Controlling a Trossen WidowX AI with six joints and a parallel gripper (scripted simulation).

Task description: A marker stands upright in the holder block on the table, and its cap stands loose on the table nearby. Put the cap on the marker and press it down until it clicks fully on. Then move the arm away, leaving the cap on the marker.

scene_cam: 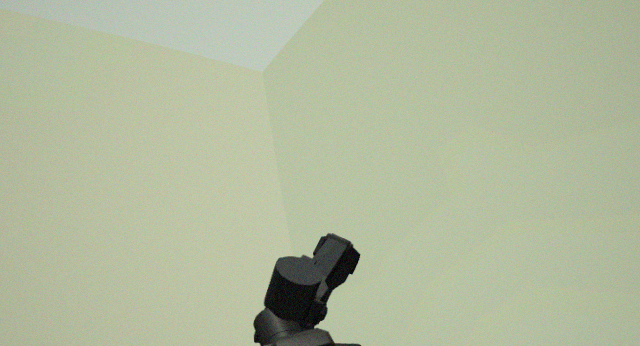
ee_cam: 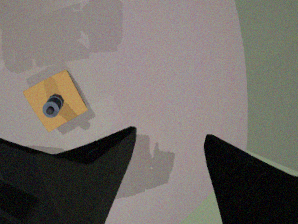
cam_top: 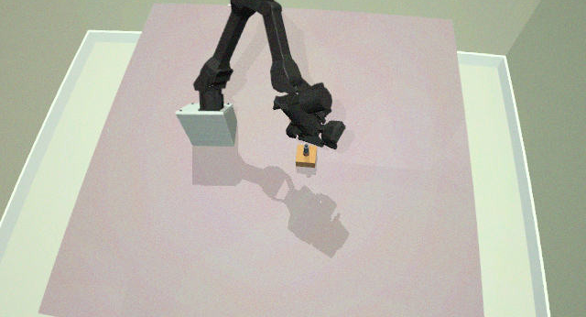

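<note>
My gripper tip is now 13 cm past the orange cap, 20 cm to the right of it and 14 cm above it. Also, from my gripper tip: holder block 7 cm behind, 4 cm to the left, 15 cm below.
</note>
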